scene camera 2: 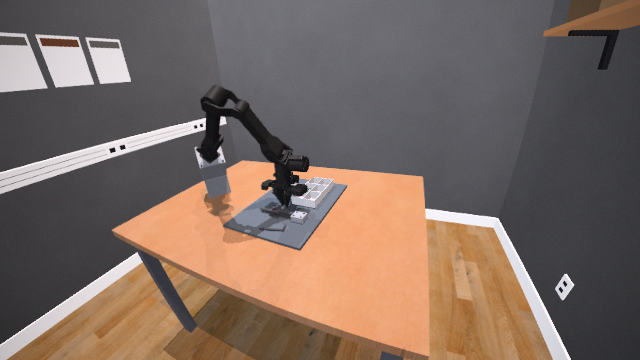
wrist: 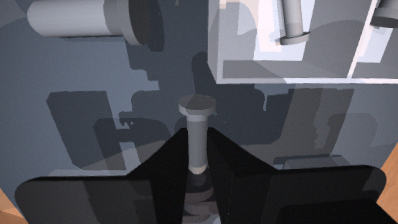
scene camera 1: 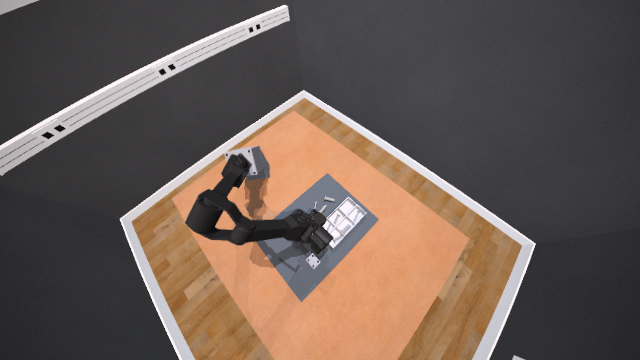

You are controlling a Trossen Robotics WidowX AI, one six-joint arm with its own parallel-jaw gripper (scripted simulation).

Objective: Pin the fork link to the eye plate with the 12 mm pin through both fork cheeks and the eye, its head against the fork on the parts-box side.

white parts box: scene camera 2; wrist 252,53; scene camera 1
same spot on white parts box: [scene camera 2: 312,198] = [scene camera 1: 336,230]
